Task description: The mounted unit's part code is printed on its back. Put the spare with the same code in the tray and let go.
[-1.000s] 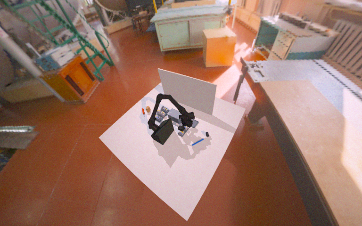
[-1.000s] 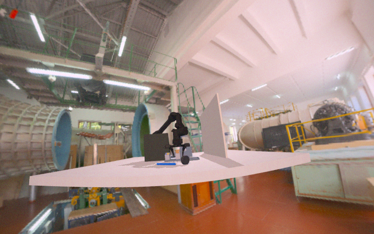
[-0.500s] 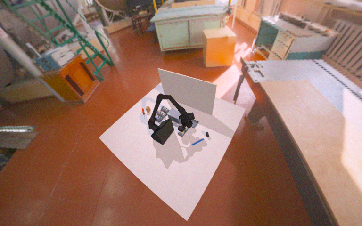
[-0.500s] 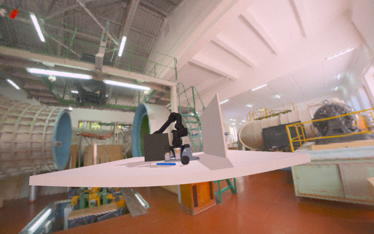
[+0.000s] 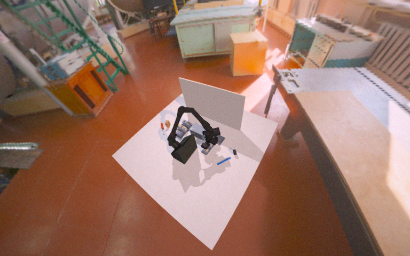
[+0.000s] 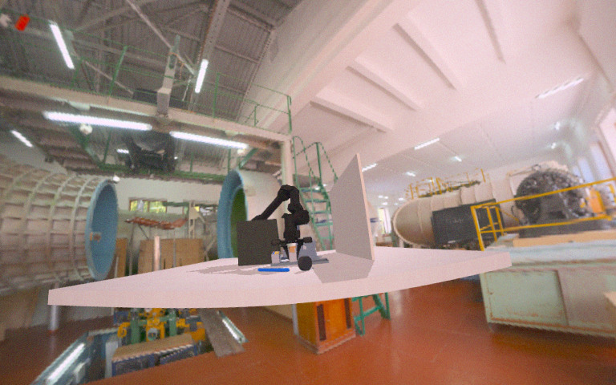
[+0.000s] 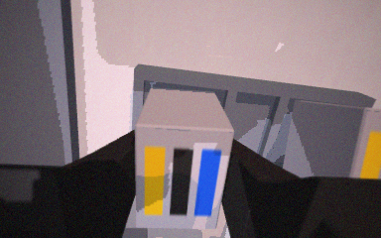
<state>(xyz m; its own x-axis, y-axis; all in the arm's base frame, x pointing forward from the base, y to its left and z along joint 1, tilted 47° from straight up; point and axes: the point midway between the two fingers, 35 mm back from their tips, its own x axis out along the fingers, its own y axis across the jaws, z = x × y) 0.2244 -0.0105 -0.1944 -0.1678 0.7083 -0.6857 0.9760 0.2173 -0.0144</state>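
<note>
The flat grey tray lies 110 mm ahead of my gripper tip, 10 mm to the right of it and 10 mm below it. From my gripper tip the other things lie so: blue pen (210 mm to the right, 40 mm behind, 10 mm below); then grey mounted unit (190 mm to the left, 40 mm ahead, 30 mm above); then grey spare (20 mm above).
</note>
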